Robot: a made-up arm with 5 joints. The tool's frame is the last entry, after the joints.
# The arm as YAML. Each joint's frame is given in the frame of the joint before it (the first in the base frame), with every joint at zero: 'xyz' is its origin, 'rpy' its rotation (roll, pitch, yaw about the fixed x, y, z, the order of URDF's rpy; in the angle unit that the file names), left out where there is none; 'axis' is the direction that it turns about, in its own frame. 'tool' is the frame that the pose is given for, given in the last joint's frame.
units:
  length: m
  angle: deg
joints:
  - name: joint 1
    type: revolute
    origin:
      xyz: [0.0, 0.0, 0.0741]
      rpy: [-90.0, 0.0, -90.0]
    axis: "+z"
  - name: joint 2
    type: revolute
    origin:
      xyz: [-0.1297, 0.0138, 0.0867]
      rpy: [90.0, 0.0, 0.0]
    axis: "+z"
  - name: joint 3
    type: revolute
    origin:
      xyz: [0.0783, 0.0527, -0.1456]
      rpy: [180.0, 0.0, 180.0]
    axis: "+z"
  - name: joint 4
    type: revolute
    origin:
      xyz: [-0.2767, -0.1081, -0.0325]
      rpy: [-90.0, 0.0, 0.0]
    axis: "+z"
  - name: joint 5
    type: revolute
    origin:
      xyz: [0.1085, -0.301, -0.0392]
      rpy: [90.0, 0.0, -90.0]
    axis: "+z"
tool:
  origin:
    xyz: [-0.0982, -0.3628, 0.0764]
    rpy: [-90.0, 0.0, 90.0]
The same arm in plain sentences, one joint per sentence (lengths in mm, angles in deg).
The arm has five revolute joints in a row. What follows holds with every joint at zero, and every direction is one of the base frame's.
The first joint is mounted 74.1 mm along +z from the base frame's origin and rotates about +x.
The second joint is mounted 86.7 mm along +x and 129.7 mm along +y and 13.8 mm along -z from the first joint and rotates about +z.
The third joint is mounted 52.7 mm along +x and 78.3 mm along -y and 145.6 mm along -z from the second joint and rotates about -z.
The fourth joint is mounted 108.1 mm along -x and 276.7 mm along -y and 32.5 mm along +z from the third joint and rotates about +x.
The fifth joint is mounted 39.2 mm along -x and 108.5 mm along +y and 301 mm along -z from the fourth joint and rotates about -y.
The tool frame, which is the frame that the pose is given for, is mounted 362.8 mm along -x and 76.4 mm along -y and 98.2 mm along +z from the fifth joint; its axes are parallel to the base frame's.

